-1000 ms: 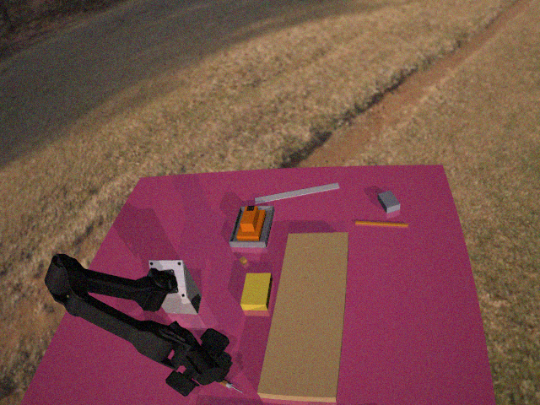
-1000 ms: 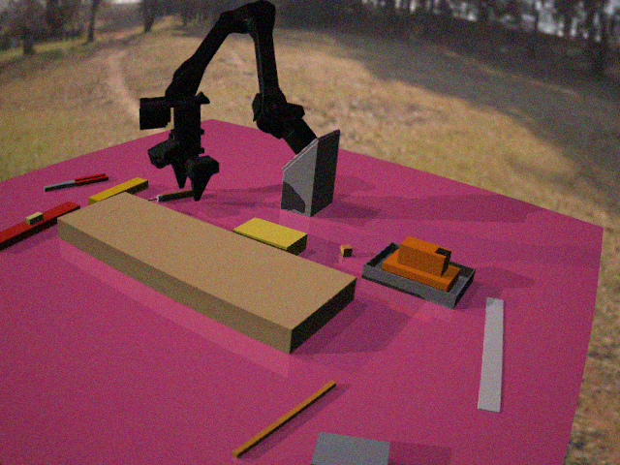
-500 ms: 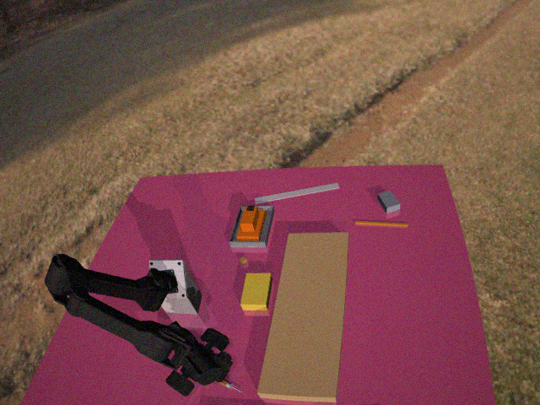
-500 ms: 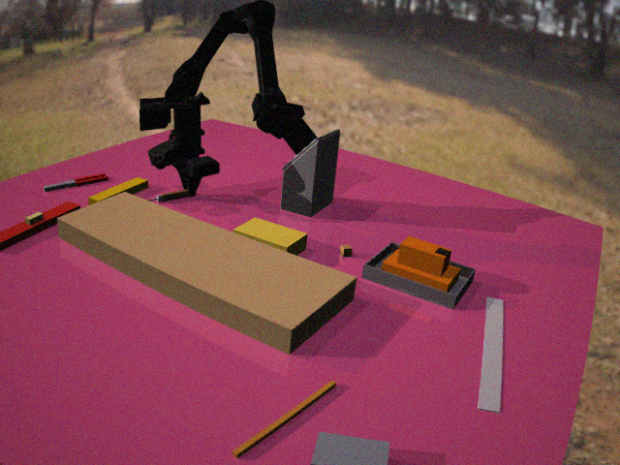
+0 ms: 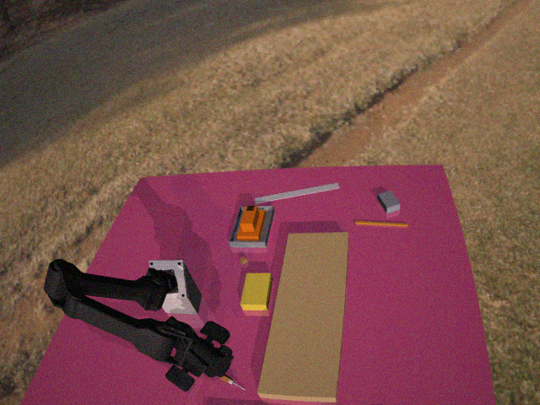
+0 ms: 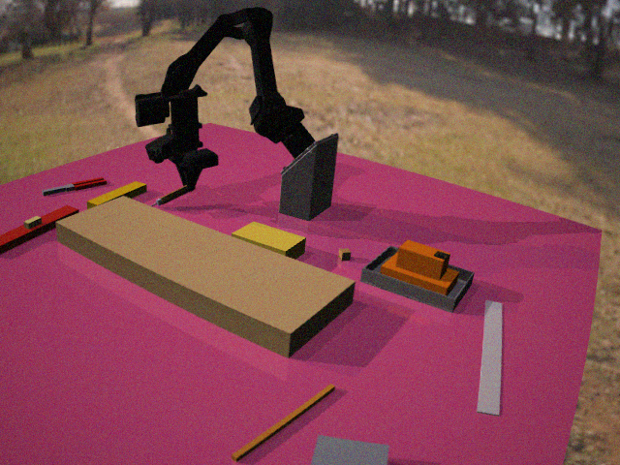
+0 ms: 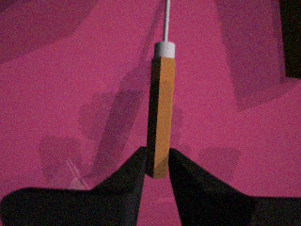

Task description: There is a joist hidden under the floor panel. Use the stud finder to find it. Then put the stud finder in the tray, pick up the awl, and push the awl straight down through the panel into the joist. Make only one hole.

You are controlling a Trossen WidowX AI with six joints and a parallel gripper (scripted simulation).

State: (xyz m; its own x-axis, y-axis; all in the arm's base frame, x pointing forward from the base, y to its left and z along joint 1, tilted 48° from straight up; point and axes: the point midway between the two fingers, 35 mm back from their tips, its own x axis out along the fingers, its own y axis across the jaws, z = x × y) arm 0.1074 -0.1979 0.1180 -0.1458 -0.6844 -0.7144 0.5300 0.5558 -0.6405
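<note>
Now: gripper tip 50 mm short of the awl, 30 mm to the left of it and 10 mm above it. From my gripper tip the other things lie so: yellow bar 80 mm ahead, 140 mm to the right, 20 mm below; red bar 310 mm ahead, 180 mm to the right, 10 mm below; red-handled tool 90 mm ahead, 290 mm to the right, 20 mm below.
</note>
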